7 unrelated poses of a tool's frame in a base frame.
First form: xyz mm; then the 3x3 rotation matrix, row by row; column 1 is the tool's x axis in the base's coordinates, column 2 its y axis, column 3 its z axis. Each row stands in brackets.
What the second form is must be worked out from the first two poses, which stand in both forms.
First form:
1: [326, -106, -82], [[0.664, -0.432, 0.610], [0.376, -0.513, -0.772], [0.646, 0.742, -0.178]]
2: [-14, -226, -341], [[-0.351, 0.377, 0.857], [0.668, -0.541, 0.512], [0.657, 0.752, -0.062]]
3: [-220, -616, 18], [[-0.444, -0.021, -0.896], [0.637, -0.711, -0.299], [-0.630, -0.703, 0.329]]
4: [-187, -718, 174], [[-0.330, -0.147, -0.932], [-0.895, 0.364, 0.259], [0.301, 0.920, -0.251]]
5: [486, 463, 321], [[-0.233, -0.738, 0.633], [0.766, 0.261, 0.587], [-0.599, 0.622, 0.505]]
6: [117, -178, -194], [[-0.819, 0.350, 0.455], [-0.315, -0.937, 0.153], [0.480, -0.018, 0.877]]
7: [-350, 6, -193], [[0.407, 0.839, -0.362], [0.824, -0.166, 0.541], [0.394, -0.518, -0.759]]
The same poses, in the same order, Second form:
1: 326, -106, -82, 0.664, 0.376, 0.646, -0.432, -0.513, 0.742
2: -14, -226, -341, -0.351, 0.668, 0.657, 0.377, -0.541, 0.752
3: -220, -616, 18, -0.444, 0.637, -0.630, -0.021, -0.711, -0.703
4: -187, -718, 174, -0.330, -0.895, 0.301, -0.147, 0.364, 0.920
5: 486, 463, 321, -0.233, 0.766, -0.599, -0.738, 0.261, 0.622
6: 117, -178, -194, -0.819, -0.315, 0.480, 0.350, -0.937, -0.018
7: -350, 6, -193, 0.407, 0.824, 0.394, 0.839, -0.166, -0.518
